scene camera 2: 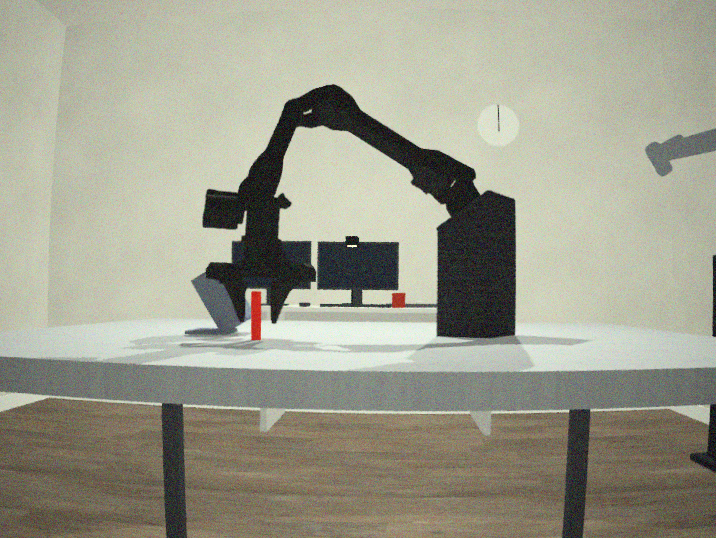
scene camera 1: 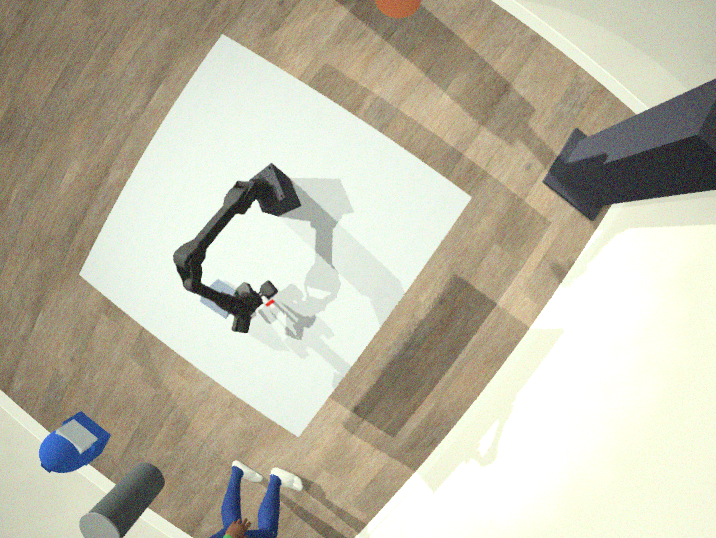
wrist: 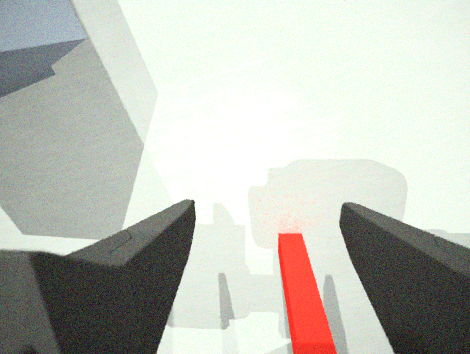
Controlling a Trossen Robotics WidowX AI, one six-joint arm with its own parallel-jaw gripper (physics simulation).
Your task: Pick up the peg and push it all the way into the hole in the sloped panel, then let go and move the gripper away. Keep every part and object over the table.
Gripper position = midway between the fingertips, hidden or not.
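Note:
I can see my gripper (scene camera 2: 257, 323), and the wrist view gives me the gripper (wrist: 267, 211) as well.

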